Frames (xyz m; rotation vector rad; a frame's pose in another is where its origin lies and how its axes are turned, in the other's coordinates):
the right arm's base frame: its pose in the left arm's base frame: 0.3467 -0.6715 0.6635 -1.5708 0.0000 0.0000
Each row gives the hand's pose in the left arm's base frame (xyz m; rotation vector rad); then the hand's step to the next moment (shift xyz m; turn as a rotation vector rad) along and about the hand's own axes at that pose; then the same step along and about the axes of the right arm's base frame.
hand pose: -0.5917 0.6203 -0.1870 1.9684 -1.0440 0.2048
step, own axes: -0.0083 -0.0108 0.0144 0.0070 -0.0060 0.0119
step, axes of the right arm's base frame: -0.0007 0.0196 -0.0032 0.0060 0.0075 -0.0116
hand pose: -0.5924 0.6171 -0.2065 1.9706 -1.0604 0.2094
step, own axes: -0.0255 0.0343 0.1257 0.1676 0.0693 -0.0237
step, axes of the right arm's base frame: -0.0710 0.0687 -0.0887 0.0585 -0.1408 -0.1010
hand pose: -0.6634 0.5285 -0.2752 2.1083 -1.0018 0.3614
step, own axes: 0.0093 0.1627 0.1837 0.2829 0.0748 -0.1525
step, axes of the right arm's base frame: -0.1287 0.0343 -0.2063 0.1378 -0.2914 -0.0704
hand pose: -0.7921 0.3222 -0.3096 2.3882 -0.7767 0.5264
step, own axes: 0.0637 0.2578 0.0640 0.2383 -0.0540 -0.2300
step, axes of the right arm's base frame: -0.1024 -0.0853 -0.2384 0.1709 -0.2769 0.0822
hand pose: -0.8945 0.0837 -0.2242 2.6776 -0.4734 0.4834
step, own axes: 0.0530 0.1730 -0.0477 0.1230 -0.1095 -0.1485
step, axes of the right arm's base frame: -0.0324 -0.1144 -0.1445 0.1118 -0.1442 0.1260
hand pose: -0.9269 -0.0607 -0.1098 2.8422 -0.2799 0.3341
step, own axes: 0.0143 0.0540 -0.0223 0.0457 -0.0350 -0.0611
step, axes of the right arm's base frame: -0.0027 -0.0374 -0.0471 0.0391 -0.0605 0.0431
